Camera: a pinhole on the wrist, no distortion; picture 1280 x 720 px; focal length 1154.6 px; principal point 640.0 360.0 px. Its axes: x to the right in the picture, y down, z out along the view. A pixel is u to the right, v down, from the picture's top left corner.
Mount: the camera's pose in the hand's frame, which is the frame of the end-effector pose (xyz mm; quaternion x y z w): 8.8 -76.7 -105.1 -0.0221 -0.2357 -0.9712 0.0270
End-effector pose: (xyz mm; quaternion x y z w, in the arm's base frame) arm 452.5 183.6 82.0 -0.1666 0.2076 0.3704 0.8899
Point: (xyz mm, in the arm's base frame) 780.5 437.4 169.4
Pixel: outside the picture
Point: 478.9 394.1 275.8
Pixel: 575.0 418.7
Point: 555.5 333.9 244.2
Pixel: 468.5 660.2
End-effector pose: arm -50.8 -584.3 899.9 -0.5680 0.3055 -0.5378 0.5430
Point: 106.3 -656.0 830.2
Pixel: 354.9 86.6
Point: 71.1 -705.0 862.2
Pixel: 69.2 71.2
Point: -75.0 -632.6 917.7
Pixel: 221.9 80.5
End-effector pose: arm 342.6 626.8 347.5 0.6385 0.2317 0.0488 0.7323
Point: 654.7 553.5 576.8
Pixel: outside the picture
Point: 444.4 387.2 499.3
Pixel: 805.1 332.0
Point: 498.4 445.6 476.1
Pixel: 591.6 298.7
